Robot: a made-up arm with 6 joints. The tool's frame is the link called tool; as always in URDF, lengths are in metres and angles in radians. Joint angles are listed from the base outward.
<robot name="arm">
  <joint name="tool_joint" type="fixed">
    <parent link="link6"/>
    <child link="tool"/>
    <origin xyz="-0.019 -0.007 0" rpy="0 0 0"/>
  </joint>
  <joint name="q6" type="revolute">
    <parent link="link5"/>
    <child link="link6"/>
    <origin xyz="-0.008 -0.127 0.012" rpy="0 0 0"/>
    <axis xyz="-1 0 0"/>
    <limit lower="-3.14" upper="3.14"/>
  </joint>
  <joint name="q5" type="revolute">
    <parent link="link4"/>
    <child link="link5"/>
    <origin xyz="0.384 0.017 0.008" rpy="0 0 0"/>
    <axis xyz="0 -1 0"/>
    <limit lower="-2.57" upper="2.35"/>
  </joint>
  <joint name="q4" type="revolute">
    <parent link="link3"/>
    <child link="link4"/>
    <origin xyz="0.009 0.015 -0.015" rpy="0 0 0"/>
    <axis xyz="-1 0 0"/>
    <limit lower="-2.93" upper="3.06"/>
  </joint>
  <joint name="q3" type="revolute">
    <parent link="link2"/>
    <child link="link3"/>
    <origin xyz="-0.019 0.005 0.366" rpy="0 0 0"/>
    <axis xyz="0 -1 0"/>
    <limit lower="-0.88" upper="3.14"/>
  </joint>
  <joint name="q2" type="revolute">
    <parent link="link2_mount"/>
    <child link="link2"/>
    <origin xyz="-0.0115 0.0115 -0.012" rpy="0 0 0"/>
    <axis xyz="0 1 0"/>
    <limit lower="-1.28" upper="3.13"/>
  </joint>
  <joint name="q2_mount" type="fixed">
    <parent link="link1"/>
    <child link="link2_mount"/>
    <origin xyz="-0.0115 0.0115 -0.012" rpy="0 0 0"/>
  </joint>
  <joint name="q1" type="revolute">
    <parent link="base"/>
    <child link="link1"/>
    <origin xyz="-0.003 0.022 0.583" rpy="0 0 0"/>
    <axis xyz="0 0 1"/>
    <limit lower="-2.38" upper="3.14"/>
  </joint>
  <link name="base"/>
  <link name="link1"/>
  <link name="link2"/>
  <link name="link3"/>
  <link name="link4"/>
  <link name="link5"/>
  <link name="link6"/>
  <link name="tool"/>
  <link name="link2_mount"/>
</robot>
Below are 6 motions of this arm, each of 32 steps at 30 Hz.
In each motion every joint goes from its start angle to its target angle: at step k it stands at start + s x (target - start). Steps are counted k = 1, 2, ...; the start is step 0. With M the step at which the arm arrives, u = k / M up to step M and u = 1 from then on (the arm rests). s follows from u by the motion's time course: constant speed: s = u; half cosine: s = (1 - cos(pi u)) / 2; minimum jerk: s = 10 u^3 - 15 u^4 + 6 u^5.
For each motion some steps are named. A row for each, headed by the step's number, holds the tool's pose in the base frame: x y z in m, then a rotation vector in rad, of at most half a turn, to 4 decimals.
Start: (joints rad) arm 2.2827 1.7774 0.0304 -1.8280 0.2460 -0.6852
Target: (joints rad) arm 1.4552 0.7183 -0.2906 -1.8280 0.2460 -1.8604
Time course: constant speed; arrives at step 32
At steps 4, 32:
4: -0.1617 0.1372 0.1977 0.4161 1.2706 -0.2910
32: -0.0326 0.3232 0.4732 2.2185 1.0769 -1.3039

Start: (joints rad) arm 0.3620 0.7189 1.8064 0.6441 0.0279 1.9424
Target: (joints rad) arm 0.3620 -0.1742 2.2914 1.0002 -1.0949 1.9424
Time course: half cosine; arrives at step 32
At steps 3, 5, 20, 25, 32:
3: 0.2818 0.1016 1.2114 -2.0442 -0.7609 -1.2156
5: 0.2531 0.0927 1.2245 -2.0342 -0.7270 -1.2435
20: -0.2511 -0.0651 1.2268 -1.5614 -0.1773 -1.5110
25: -0.3864 -0.1074 1.1484 -1.3299 -0.0764 -1.4937
32: -0.4547 -0.1287 1.0887 -1.1872 -0.0425 -1.4619

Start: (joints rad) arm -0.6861 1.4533 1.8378 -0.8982 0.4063 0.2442
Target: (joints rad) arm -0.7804 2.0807 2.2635 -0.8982 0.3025 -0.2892
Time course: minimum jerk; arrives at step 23
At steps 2, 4, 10, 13, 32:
2: 0.5242 -0.4586 0.6622 0.4190 -0.9283 -0.7248
4: 0.5238 -0.4613 0.6519 0.4361 -0.9269 -0.7210
10: 0.5121 -0.4815 0.5484 0.6099 -0.9141 -0.6897
13: 0.4952 -0.4881 0.4751 0.7373 -0.9077 -0.6734
32: 0.4556 -0.4843 0.3645 0.9422 -0.9035 -0.6576

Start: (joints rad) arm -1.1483 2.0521 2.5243 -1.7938 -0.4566 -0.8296
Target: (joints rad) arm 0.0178 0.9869 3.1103 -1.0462 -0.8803 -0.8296
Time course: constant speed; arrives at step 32
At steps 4, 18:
4: 0.4002 -0.5520 0.5830 1.9055 -0.7177 0.4556
18: 0.4522 -0.2329 0.9716 1.2601 -0.3710 1.0400

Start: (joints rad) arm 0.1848 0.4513 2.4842 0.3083 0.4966 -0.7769
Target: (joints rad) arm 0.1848 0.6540 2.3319 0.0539 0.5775 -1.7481
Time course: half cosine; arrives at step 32
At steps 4, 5, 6, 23, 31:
4: -0.0444 -0.0533 1.2167 0.2776 -2.3945 0.8172
5: -0.0399 -0.0526 1.2178 0.2917 -2.3809 0.8468
6: -0.0346 -0.0517 1.2190 0.3087 -2.3642 0.8821
23: 0.1237 -0.0221 1.2316 0.8612 -1.7324 1.7689
31: 0.1627 -0.0139 1.2278 1.0088 -1.5415 1.9464

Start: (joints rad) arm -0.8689 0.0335 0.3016 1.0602 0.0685 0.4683
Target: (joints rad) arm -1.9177 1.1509 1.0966 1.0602 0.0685 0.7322
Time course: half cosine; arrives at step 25
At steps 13, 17, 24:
13: 0.0791 -0.5020 0.9981 -1.4656 1.0561 -1.1158
17: -0.0602 -0.5881 0.9079 -1.3444 1.3415 -1.2004
24: -0.2227 -0.6134 0.8042 -1.1821 1.6008 -1.2653

